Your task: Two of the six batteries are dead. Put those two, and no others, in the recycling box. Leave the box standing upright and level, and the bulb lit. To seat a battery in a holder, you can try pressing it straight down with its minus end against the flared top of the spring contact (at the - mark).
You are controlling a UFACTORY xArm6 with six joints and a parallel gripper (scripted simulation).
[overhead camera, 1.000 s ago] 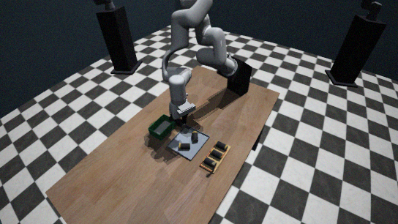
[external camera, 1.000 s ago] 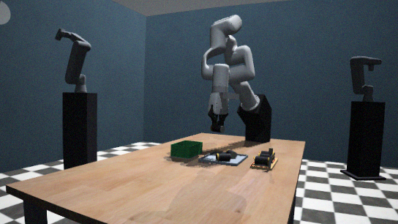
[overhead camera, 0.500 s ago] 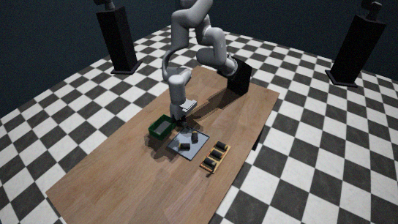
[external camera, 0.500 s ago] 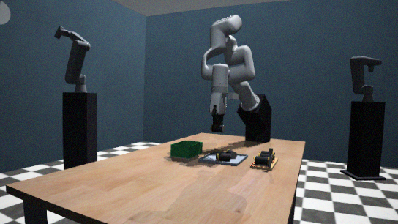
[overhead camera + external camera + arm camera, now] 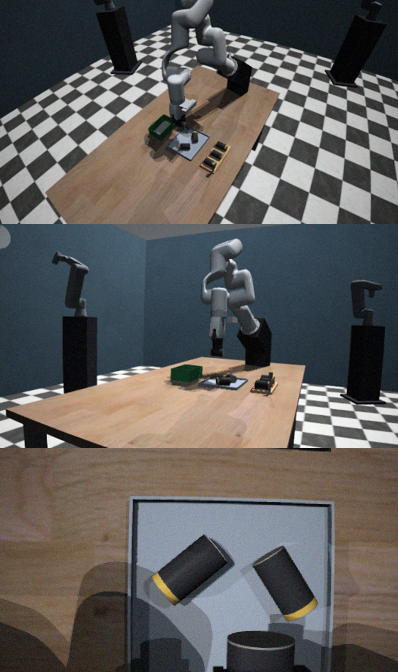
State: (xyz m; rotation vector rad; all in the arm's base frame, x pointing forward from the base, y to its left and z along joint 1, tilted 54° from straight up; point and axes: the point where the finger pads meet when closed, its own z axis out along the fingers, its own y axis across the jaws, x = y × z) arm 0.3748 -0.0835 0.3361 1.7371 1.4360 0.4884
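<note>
My hand is 15 cm above the grey tray, 4 cm to the right of it and 2 cm short of it. Also, from my hand: green recycling box 14 cm to the right, 14 cm below, 5 cm behind.
</note>
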